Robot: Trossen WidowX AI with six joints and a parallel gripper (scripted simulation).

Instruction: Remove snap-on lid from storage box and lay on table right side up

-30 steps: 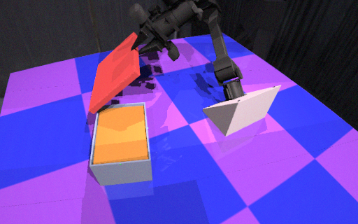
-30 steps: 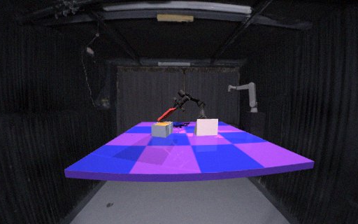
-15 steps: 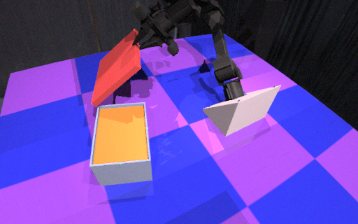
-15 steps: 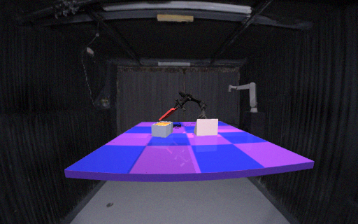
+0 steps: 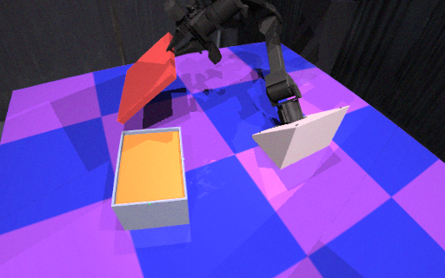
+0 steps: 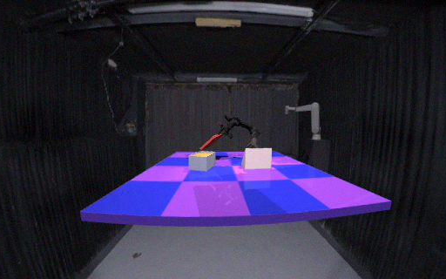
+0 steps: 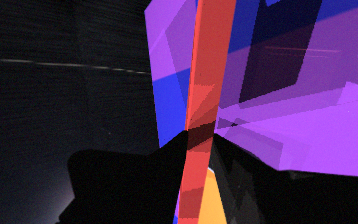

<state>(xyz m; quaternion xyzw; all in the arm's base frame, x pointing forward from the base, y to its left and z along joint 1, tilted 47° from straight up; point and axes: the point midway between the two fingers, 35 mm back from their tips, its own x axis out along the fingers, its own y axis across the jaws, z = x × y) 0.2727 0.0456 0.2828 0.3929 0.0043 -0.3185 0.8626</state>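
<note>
My gripper tip is now 60 mm short of the red lid, 50 mm above it and 10 mm to the left of it. Round my gripper tip: storage box (220 mm to the left, 180 mm below, 110 mm ahead).
</note>
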